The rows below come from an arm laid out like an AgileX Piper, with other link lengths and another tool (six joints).
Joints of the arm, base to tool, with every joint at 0 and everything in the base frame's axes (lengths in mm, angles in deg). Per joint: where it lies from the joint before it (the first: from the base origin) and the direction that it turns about. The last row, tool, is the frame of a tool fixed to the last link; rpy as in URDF.
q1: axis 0 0 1 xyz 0.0 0.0 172.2
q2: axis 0 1 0 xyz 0.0 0.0 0.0
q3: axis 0 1 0 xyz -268.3 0.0 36.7
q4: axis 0.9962 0 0.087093 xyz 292.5 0.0 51.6
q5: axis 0 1 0 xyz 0.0 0.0 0.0
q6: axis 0.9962 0 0.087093 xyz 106.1 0.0 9.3
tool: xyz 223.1 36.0 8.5 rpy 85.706 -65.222 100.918
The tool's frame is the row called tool.
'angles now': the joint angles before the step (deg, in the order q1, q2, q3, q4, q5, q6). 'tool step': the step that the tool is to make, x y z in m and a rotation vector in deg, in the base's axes. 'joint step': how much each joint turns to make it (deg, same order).
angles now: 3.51 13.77 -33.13 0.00 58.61 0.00
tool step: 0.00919 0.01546 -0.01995 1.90 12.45 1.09
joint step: 0.01 16.97 -8.66 2.86 4.01 0.01
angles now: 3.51 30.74 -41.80 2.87 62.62 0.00
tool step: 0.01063 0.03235 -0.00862 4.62 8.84 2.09
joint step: 0.62 13.14 -7.30 5.39 2.68 0.01
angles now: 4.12 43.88 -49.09 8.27 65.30 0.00
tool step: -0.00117 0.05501 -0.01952 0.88 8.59 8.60
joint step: 8.04 13.28 -6.87 2.13 1.98 0.01
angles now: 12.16 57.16 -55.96 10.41 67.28 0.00
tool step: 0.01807 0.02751 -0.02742 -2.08 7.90 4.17
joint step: 3.83 15.56 -9.23 -0.09 1.88 -0.01
